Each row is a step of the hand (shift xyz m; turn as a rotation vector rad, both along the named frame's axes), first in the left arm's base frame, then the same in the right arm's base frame.
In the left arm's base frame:
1: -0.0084 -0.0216 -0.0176 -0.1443 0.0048 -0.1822
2: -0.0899 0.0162 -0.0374 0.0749 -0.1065 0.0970
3: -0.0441 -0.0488 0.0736 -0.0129 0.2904 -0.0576
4: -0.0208 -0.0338 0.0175 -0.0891 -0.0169 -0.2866
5: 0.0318 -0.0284 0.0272 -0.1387 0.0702 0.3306
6: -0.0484 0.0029 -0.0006 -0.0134 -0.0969 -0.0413
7: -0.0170 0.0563 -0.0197 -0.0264 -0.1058 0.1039
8: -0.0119 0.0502 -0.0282 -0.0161 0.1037 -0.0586
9: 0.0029 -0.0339 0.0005 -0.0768 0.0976 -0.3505
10: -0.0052 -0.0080 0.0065 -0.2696 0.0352 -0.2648
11: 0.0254 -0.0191 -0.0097 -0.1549 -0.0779 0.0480
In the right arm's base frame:
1: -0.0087 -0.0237 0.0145 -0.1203 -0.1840 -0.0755
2: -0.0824 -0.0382 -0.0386 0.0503 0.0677 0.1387
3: -0.0577 0.0525 0.0604 0.0271 0.0281 -0.2938
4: -0.0264 0.0052 0.0340 -0.0560 -0.2854 -0.0759
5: 0.0249 0.0203 0.0390 -0.1679 0.3244 0.0049
6: -0.0473 -0.0036 -0.0098 -0.0193 -0.0685 0.0788
7: -0.0081 -0.0039 -0.0614 -0.0503 0.0663 0.1255
8: -0.0027 -0.0133 -0.0572 0.0028 -0.0272 -0.1171
9: -0.0010 -0.0091 0.0328 -0.0233 -0.3122 -0.2006
10: -0.0068 0.0035 0.0087 -0.2307 -0.2641 -0.1451
11: 0.0240 -0.0127 0.0191 -0.1673 0.0107 0.0652

